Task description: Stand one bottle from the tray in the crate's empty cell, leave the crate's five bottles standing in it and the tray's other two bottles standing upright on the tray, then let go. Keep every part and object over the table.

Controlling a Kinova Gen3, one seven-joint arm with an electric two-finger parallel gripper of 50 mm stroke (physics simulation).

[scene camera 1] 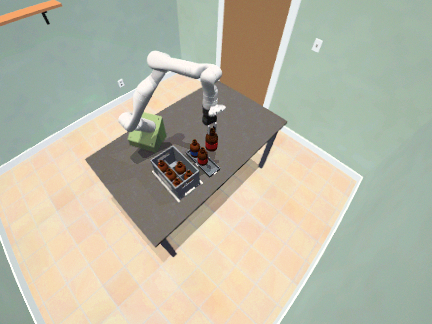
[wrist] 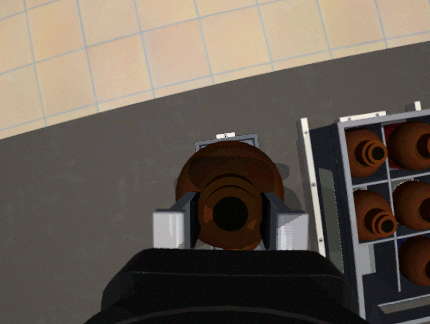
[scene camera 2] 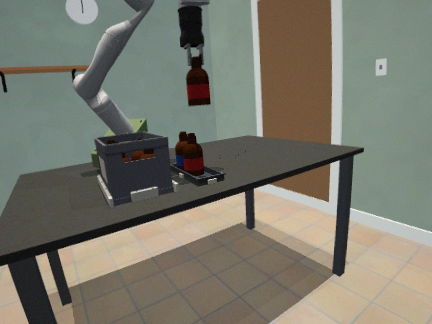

In view: my gripper (scene camera 2: 195, 65) and a brown red-labelled bottle (scene camera 2: 197, 79).
The brown red-labelled bottle is seen too in the wrist view (wrist: 230, 175). My gripper also shows in the wrist view (wrist: 230, 212).
